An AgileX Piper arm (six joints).
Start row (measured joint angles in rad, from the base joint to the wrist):
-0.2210 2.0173 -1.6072 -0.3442 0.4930 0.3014
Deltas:
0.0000 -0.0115 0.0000 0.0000 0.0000 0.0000
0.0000 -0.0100 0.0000 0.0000 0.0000 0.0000
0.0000 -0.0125 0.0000 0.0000 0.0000 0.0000
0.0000 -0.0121 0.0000 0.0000 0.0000 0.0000
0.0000 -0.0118 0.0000 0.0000 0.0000 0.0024
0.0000 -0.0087 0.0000 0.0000 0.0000 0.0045
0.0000 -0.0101 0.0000 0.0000 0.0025 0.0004
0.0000 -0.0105 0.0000 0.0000 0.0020 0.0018
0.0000 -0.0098 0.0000 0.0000 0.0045 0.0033
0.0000 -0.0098 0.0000 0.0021 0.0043 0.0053
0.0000 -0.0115 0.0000 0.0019 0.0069 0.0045
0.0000 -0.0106 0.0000 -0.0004 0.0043 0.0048
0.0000 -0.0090 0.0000 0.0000 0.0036 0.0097
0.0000 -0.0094 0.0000 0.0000 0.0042 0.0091
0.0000 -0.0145 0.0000 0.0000 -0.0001 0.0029
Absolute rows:
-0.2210 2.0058 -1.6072 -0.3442 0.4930 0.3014
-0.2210 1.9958 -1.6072 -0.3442 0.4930 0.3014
-0.2210 1.9833 -1.6072 -0.3442 0.4930 0.3014
-0.2210 1.9712 -1.6072 -0.3442 0.4930 0.3014
-0.2210 1.9594 -1.6072 -0.3442 0.4930 0.3038
-0.2210 1.9507 -1.6072 -0.3442 0.4930 0.3083
-0.2210 1.9406 -1.6072 -0.3442 0.4955 0.3087
-0.2210 1.9301 -1.6072 -0.3442 0.4975 0.3105
-0.2210 1.9203 -1.6072 -0.3442 0.5020 0.3138
-0.2210 1.9105 -1.6072 -0.3421 0.5063 0.3191
-0.2210 1.8990 -1.6072 -0.3402 0.5132 0.3236
-0.2210 1.8884 -1.6072 -0.3406 0.5175 0.3284
-0.2210 1.8794 -1.6072 -0.3406 0.5211 0.3381
-0.2210 1.8700 -1.6072 -0.3406 0.5253 0.3472
-0.2210 1.8555 -1.6072 -0.3406 0.5252 0.3501

